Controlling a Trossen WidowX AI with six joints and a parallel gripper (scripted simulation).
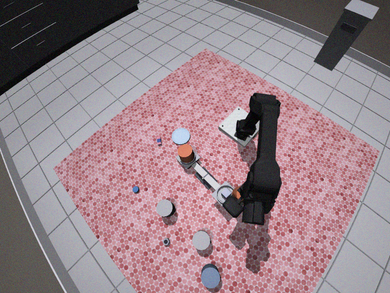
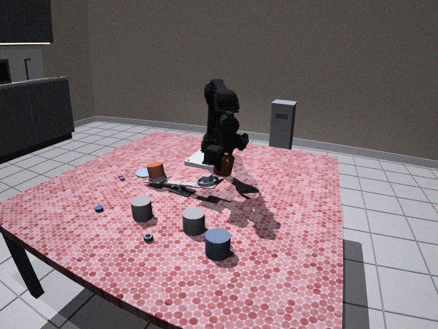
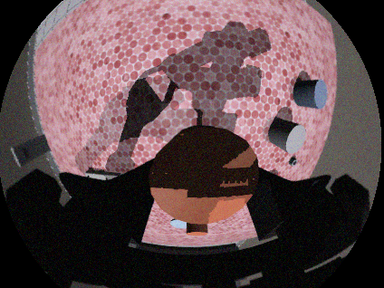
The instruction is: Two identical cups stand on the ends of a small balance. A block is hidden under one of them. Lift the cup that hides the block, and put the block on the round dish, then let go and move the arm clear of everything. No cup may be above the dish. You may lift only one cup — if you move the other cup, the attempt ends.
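My gripper tip is now 60 mm to the left of the grey block, 50 mm above it and 20 mm short of it. The rest, counted from my gripper tip: round dish: 400 mm to the right, 150 mm behind, 130 mm below; blue disc: 430 mm to the right, 200 mm ahead, 130 mm below; nut: 310 mm ahead, 180 mm to the right, 130 mm below.
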